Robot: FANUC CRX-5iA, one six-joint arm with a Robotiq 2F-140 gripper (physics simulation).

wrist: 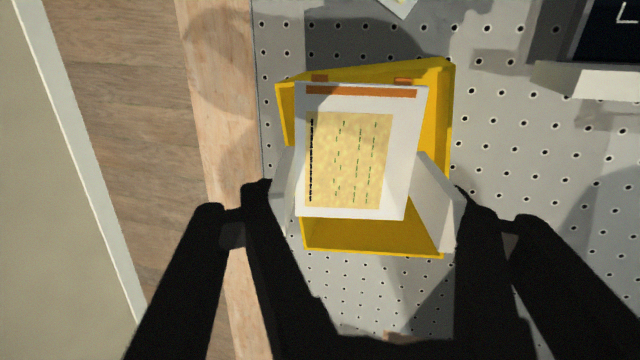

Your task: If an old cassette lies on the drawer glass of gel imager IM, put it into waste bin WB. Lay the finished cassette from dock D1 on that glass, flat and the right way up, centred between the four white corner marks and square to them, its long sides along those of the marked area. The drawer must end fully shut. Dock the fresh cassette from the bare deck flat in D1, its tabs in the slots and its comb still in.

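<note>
My gripper (352, 168) is shut on a white cassette (410, 130) with an orange strip, two orange tabs and a yellow gel carrying one black dashed line and green dashes. The gel side faces the camera. I cannot tell from its look whether it is the old or the finished one. The cassette hangs above the yellow bin (370, 239), hiding much of its inside. A corner of another pale cassette (401, 7) shows at the top edge. At the top right, part of the dark drawer glass (605, 42) shows with one white corner mark (620, 20). Dock D1 does not show.
A pale block-like part (607, 85) juts out below the dark glass. The perforated grey deck (530, 150) surrounds the bin. The deck's wooden edge (225, 85) runs down the left, with the beige floor (45, 200) beyond it. Shadows cross the deck.
</note>
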